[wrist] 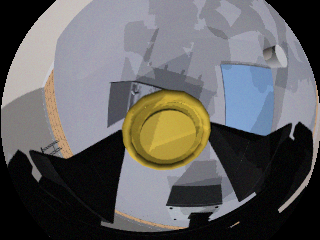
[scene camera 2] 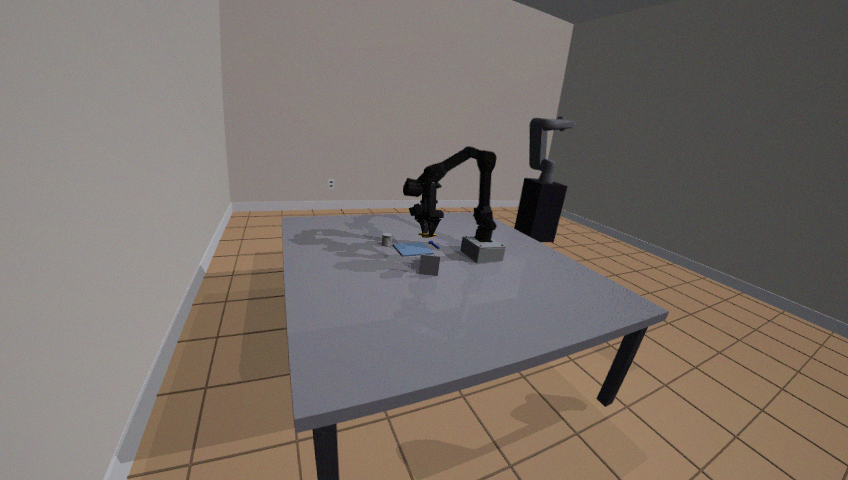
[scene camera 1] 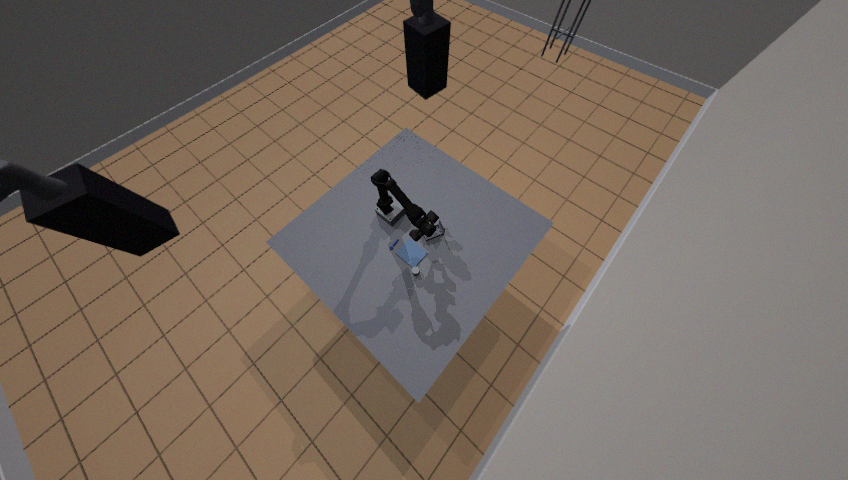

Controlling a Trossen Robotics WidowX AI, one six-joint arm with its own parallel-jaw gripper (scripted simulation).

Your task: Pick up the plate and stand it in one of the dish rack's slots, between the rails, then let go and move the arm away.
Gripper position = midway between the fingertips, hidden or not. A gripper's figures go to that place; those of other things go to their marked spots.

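Scene:
The gripper (wrist: pixel 166 131) is 10 cm from the lens, while a yellow plate (wrist: pixel 166 129) is 8 cm from the lens. A blue mat (wrist: pixel 248 99) lies 22 cm from the lens, and the marked spots on the blue mat and the yellow plate are 18 cm apart. A grey dish rack (wrist: pixel 121 95) stands 19 cm from the lens.

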